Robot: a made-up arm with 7 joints.
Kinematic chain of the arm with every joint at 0, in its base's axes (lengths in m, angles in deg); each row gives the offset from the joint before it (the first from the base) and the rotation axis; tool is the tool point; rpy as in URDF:
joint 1: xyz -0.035 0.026 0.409 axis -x
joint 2: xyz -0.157 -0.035 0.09 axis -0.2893 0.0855 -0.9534
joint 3: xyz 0.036 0.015 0 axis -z
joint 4: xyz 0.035 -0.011 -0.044 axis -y
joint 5: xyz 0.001 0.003 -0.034 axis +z
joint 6: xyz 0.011 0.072 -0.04 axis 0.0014 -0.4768 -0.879
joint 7: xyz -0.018 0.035 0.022 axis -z
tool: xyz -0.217 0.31 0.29 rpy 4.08 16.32 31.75
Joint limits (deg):
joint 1: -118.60..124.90
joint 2: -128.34..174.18
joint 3: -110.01..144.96
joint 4: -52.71..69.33
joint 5: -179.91..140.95
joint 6: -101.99..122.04
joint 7: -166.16..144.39
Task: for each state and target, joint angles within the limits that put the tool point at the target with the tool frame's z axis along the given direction. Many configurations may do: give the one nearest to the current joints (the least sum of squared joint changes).
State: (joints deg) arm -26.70 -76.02 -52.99 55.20 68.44 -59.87 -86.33
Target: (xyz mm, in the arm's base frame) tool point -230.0 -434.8 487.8 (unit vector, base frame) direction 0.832 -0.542 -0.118
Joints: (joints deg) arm -45.65 -103.62 -88.31 26.57 61.92 -85.06 -78.23
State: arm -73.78 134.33 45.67 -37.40 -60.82 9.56 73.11
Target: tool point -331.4 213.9 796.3 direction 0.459 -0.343 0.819
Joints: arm -44.31 146.11 92.13 -34.83 -40.21 8.02 117.98
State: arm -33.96 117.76 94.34 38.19 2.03 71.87 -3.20
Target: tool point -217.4 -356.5 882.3 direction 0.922 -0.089 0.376
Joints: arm -5.89 96.22 94.49 17.20 2.09 82.54 31.03
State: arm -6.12 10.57 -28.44 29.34 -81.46 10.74 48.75
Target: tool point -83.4 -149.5 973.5 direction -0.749 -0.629 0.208
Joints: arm -16.53 -8.34 -21.87 59.37 -87.11 21.34 28.44
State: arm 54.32 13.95 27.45 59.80 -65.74 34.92 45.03
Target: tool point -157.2 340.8 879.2 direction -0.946 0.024 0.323
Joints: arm 42.22 -28.39 7.30 57.32 -59.48 48.32 50.11
